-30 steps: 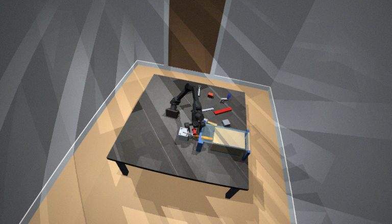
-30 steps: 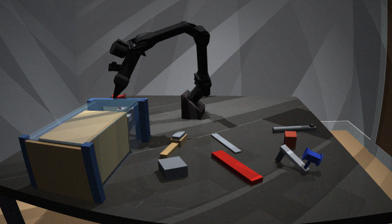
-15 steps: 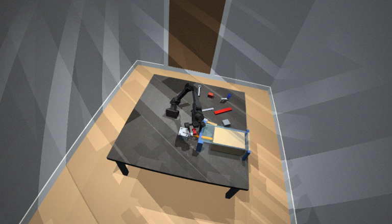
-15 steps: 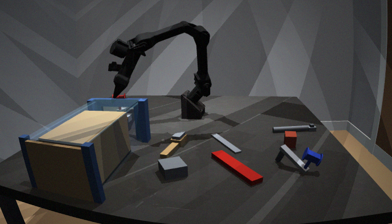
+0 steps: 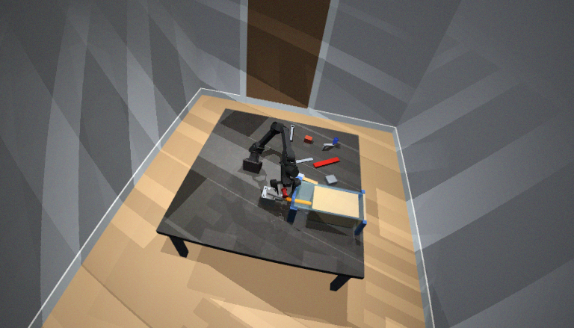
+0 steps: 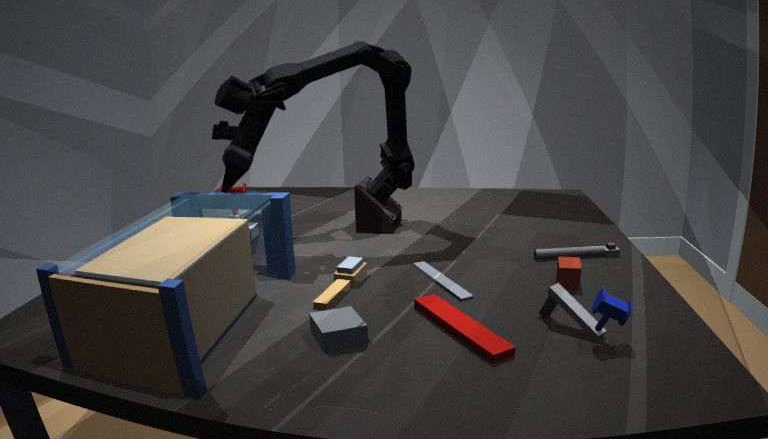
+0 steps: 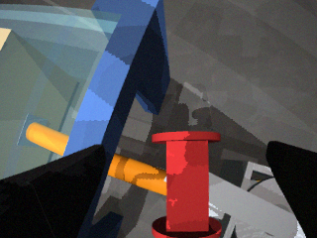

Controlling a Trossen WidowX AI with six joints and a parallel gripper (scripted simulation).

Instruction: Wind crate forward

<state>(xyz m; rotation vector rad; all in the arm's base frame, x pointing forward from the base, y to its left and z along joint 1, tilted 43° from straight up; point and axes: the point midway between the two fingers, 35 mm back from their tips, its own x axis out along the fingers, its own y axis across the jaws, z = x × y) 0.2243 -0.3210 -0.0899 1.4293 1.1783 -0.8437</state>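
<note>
Now: the red spool-shaped grip 3 cm below my gripper tip and 2 cm to the left of it. Round my gripper tip: grey winch 13 cm below, 12 cm behind, 4 cm to the left; clear-panelled cubby 30 cm ahead, 4 cm below; wooden-handled tool 26 cm to the left, 15 cm ahead, 14 cm below.
</note>
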